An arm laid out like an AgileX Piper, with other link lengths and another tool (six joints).
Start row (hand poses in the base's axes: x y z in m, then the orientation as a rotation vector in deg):
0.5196, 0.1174, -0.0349, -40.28, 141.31, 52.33
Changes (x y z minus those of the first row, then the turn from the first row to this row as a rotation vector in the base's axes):
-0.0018, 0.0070, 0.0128, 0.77, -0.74, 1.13
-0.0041, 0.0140, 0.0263, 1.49, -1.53, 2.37
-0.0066, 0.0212, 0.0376, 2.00, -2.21, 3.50
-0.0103, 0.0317, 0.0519, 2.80, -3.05, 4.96
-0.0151, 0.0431, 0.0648, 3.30, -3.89, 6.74
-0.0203, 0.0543, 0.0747, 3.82, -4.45, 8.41
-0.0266, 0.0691, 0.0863, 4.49, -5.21, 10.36
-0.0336, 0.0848, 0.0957, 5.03, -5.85, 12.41
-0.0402, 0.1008, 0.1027, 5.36, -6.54, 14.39
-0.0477, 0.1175, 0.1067, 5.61, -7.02, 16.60
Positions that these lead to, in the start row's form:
0.5178, 0.1244, -0.0221, -41.69, 140.02, 53.22
0.5155, 0.1314, -0.0086, -43.26, 138.69, 54.06
0.5130, 0.1386, 0.0027, -44.72, 137.58, 54.66
0.5093, 0.1491, 0.0170, -46.53, 136.08, 55.61
0.5045, 0.1605, 0.0299, -48.84, 134.67, 56.31
0.4993, 0.1717, 0.0398, -50.92, 133.49, 57.15
0.4930, 0.1865, 0.0514, -53.32, 131.94, 58.12
0.4860, 0.2022, 0.0608, -55.86, 130.51, 59.03
0.4794, 0.2182, 0.0678, -58.38, 129.15, 59.62
0.4719, 0.2349, 0.0718, -61.16, 127.91, 60.32

